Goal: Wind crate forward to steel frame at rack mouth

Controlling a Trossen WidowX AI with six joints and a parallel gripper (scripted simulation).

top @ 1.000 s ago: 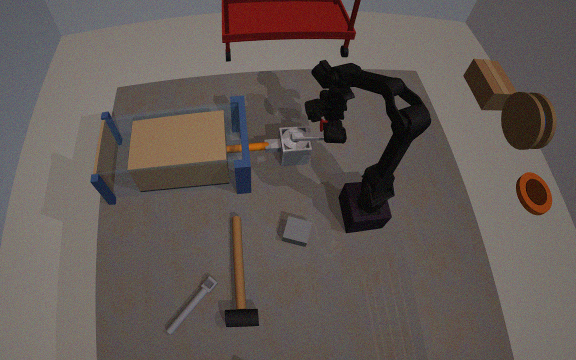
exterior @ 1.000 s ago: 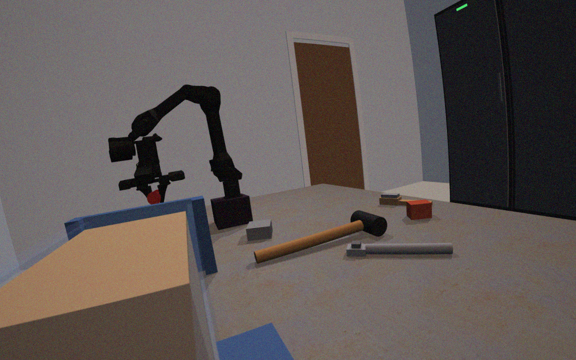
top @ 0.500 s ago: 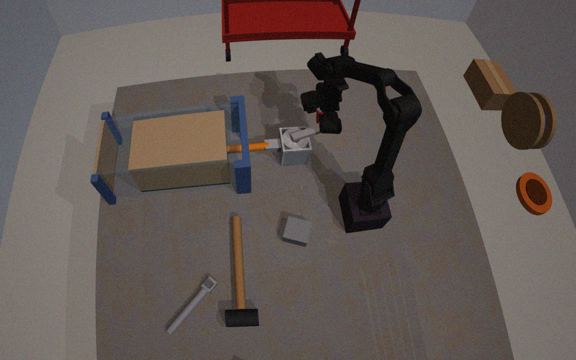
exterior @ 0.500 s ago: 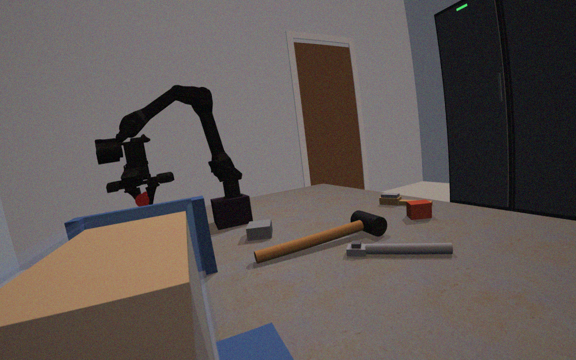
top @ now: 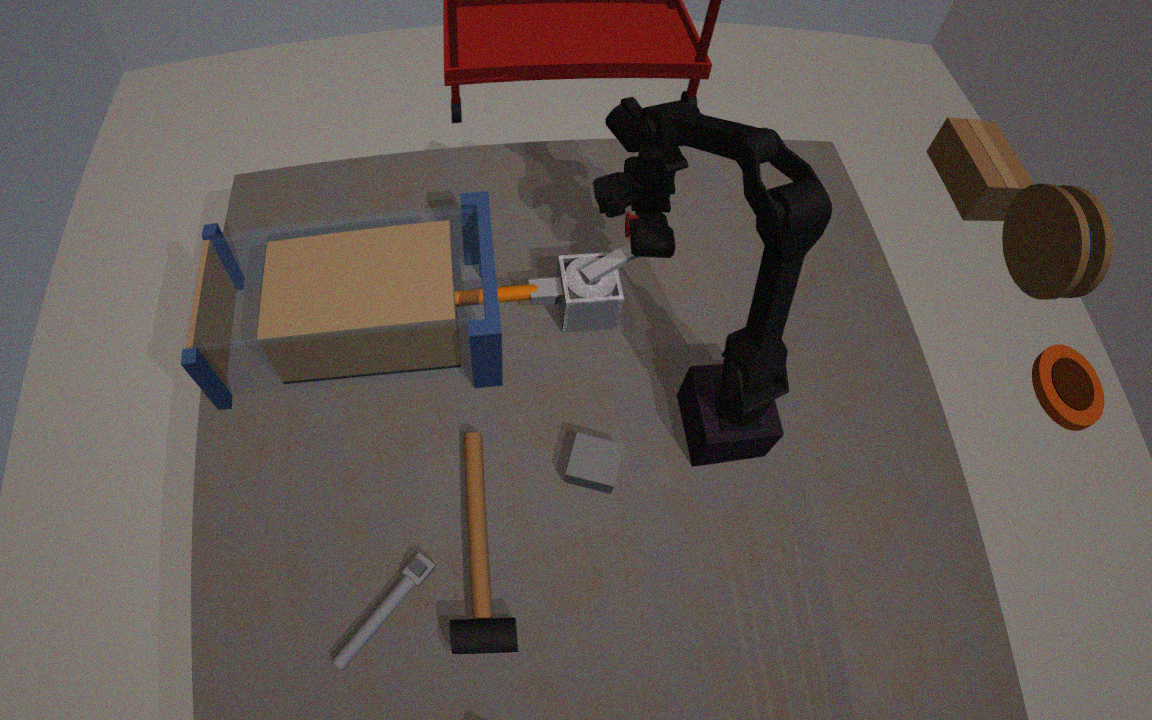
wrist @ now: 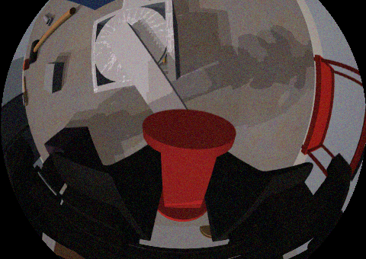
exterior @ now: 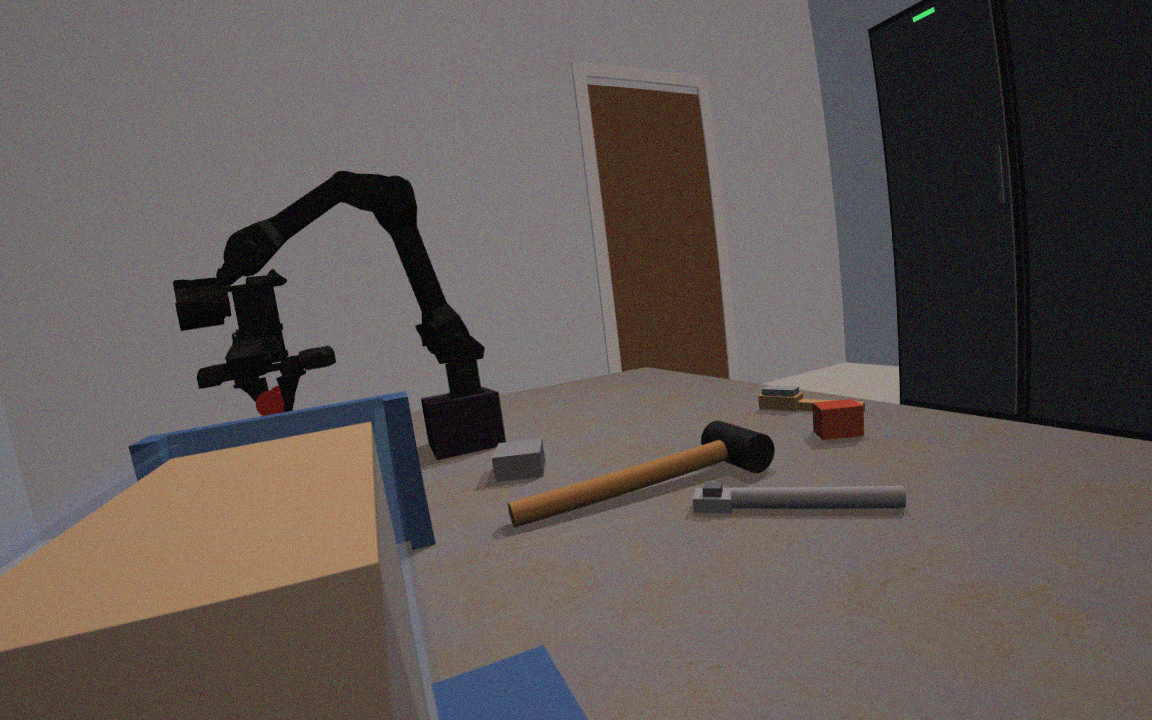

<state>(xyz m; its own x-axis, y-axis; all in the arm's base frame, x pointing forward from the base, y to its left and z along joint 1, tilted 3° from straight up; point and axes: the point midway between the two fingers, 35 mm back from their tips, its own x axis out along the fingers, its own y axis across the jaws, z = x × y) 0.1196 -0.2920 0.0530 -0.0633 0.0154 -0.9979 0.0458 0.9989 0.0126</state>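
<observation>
Right now the winch handle is 30 mm ahead of my gripper tip, 20 mm to the left of it and 10 mm below it. Round my gripper tip: grey winch: 70 mm ahead, 50 mm to the left, 80 mm below; then red knob: 20 mm above; then blue steel frame: 240 mm ahead, 70 mm to the left, 10 mm below.
</observation>
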